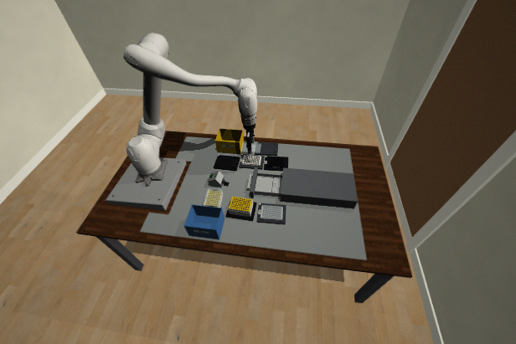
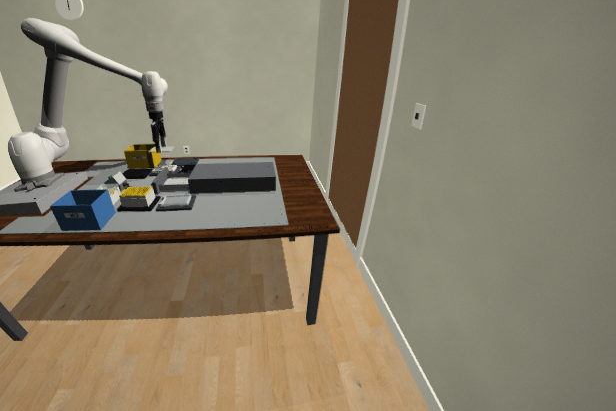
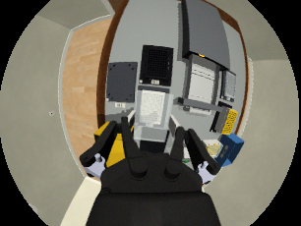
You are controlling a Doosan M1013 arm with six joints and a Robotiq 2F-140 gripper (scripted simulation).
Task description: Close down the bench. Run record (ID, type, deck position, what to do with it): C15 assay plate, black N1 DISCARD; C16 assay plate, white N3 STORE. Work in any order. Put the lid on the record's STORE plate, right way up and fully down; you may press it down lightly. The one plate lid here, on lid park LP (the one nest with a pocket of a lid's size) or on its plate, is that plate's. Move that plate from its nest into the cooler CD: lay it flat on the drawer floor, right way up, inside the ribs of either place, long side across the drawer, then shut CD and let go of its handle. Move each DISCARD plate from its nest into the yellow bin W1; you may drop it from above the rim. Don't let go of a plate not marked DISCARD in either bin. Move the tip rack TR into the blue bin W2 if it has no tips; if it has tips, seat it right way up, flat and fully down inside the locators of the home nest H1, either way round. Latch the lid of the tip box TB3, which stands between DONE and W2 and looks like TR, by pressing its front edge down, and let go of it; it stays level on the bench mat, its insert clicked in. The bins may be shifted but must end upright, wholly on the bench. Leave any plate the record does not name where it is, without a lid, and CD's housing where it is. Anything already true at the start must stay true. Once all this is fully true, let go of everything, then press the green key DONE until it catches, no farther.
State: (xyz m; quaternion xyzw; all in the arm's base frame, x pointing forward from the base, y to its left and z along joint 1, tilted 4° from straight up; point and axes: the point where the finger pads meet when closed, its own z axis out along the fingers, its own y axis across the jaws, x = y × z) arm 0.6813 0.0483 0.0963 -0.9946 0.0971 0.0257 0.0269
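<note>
My hand is 15 cm above the white plate. From my hand the other things lie so: grey nest 16 cm below; plate lid 2 cm below; black plate 17 cm ahead, 15 cm below, 3 cm to the right.
</note>
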